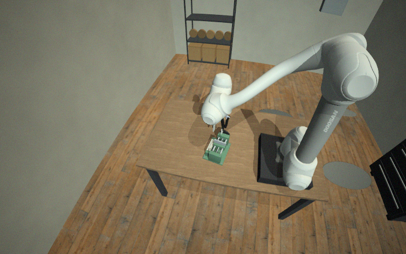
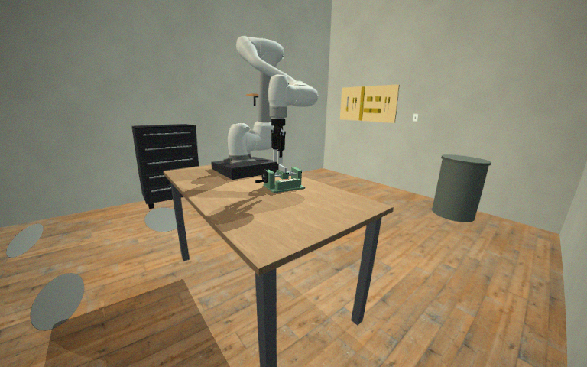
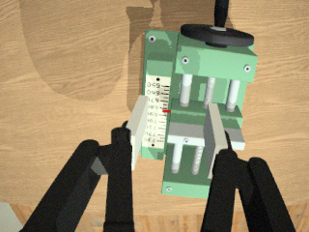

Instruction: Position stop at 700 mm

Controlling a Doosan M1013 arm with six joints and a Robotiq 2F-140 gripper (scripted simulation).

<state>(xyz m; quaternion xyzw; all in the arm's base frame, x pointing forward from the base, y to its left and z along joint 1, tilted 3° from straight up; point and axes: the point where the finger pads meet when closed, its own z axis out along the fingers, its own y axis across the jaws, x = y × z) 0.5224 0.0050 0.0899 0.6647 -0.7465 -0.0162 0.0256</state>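
My hand is 14 cm above the black crank handle, 9 cm to the left of it and 5 cm past it. Round my hand: green stop fixture 10 cm below, 5 cm to the left, 2 cm behind.
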